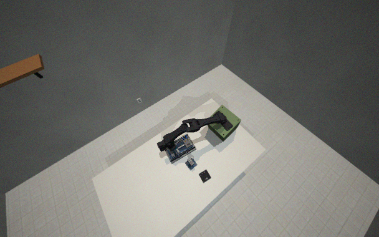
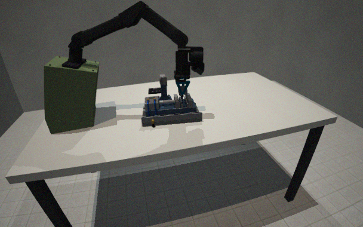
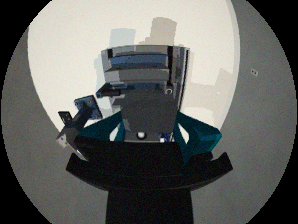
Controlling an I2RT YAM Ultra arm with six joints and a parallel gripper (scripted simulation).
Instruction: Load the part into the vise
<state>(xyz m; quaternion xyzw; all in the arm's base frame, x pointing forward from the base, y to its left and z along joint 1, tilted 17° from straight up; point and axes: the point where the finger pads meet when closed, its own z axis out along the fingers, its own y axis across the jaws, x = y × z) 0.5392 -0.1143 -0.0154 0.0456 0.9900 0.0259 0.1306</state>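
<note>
My gripper is now 1 cm above the grey block part. From my hand the other things lie so: cylinder rod (8 cm behind, 6 cm below, 3 cm to the left); air cylinder (15 cm behind, 6 cm below, 3 cm to the left); vise (10 cm below, 6 cm behind, 3 cm to the left).
</note>
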